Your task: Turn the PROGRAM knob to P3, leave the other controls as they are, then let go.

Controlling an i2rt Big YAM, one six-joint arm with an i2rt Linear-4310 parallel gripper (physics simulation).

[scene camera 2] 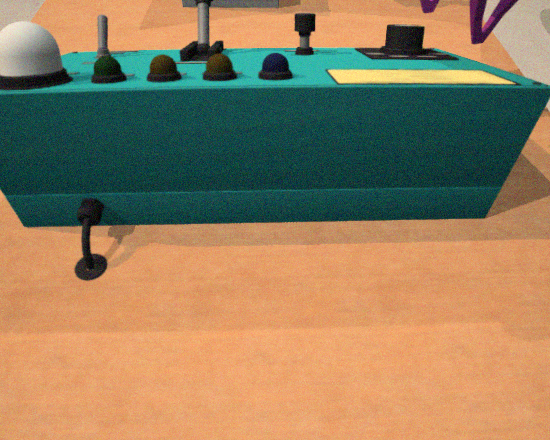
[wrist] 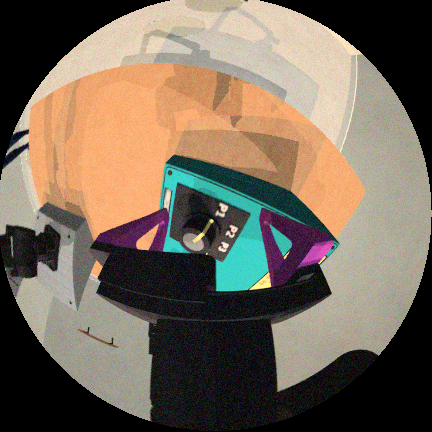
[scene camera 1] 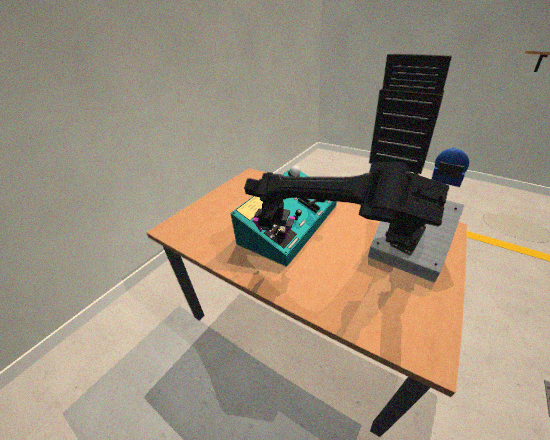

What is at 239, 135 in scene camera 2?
A teal console.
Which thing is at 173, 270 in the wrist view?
The gripper.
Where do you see a teal console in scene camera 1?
247, 235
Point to a teal console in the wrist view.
At 233, 198
